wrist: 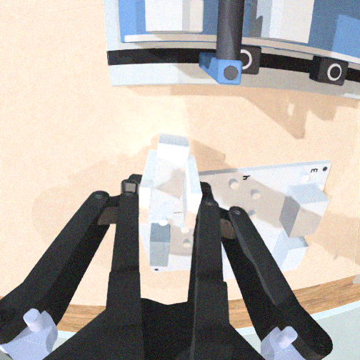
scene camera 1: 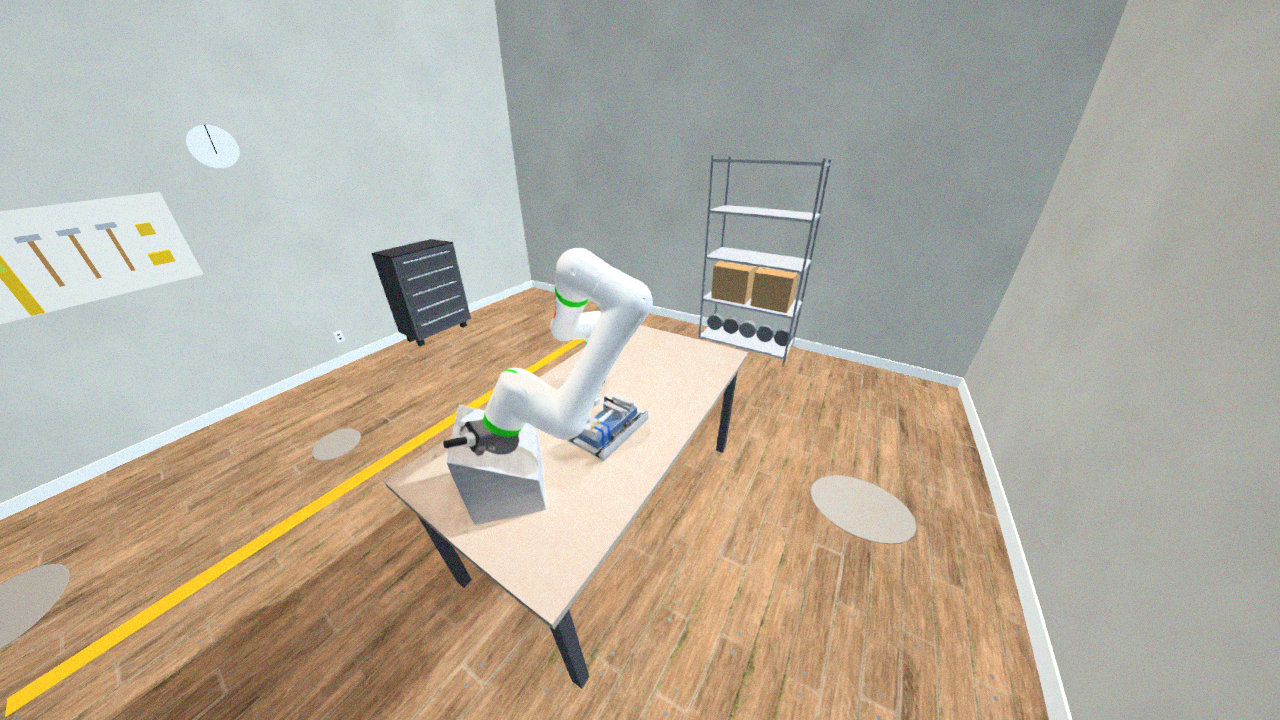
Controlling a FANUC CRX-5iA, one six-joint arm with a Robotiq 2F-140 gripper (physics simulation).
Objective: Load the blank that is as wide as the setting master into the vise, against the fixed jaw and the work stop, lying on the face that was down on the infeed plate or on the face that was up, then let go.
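Seen in the pictures: arm's base, link origin: [scene camera 1: 495,437].
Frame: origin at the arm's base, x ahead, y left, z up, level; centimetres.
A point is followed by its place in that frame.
Note:
My gripper [wrist: 169,166] is shut on a pale upright block [wrist: 173,146], one pad on each side; in the scene view the arm hides the gripper. The block stands at the left end of the white infeed plate [wrist: 280,172]; whether its bottom touches the plate is hidden. Other pale blocks are on the plate: a tall one [wrist: 303,209] and a lower one [wrist: 291,251] at the right, and a small grey one [wrist: 160,245] beneath the fingers. The vise [wrist: 132,20] [scene camera 1: 617,422] @[x 43.0, y -15.1, z -15.8 cm] is blue and white. Which piece is the setting master I cannot tell.
A dark bar with a blue end [wrist: 222,70] sticks out from the vise toward the infeed plate. Black round-faced fittings [wrist: 331,72] sit along the near edge of the vise base. A grey pedestal [scene camera 1: 499,490] @[x -9.2, y -11.5, z -8.3 cm] carries the arm on the table [scene camera 1: 572,546] @[x -4.1, y -35.0, z -21.8 cm].

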